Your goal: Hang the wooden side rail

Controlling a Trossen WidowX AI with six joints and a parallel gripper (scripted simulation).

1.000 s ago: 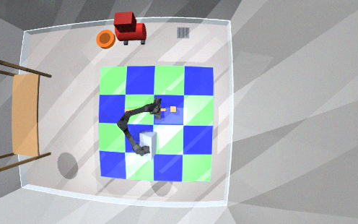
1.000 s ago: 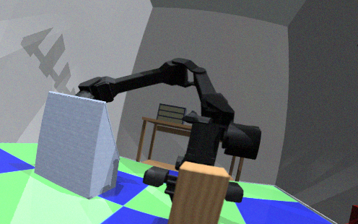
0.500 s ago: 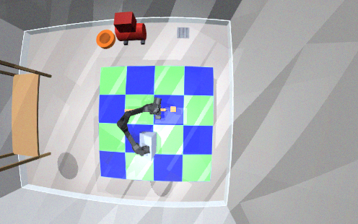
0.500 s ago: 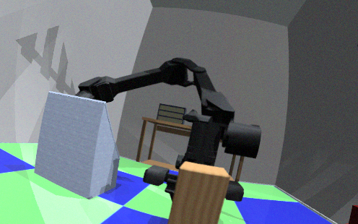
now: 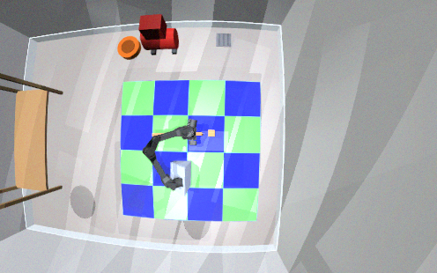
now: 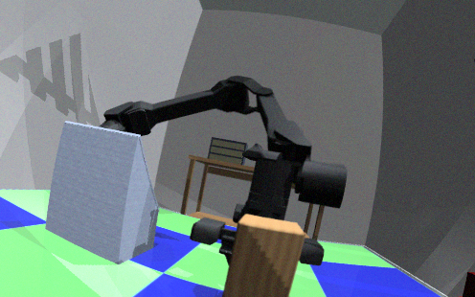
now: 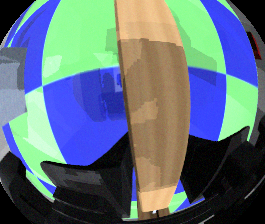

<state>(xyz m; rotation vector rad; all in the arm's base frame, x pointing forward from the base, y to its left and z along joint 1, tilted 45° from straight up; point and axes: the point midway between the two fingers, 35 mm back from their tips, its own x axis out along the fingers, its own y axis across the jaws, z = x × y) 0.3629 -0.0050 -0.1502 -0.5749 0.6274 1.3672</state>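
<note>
Now: the headboard post 10 mm behind my gripper tip, 150 mm to the right of it and 40 mm above it.
</note>
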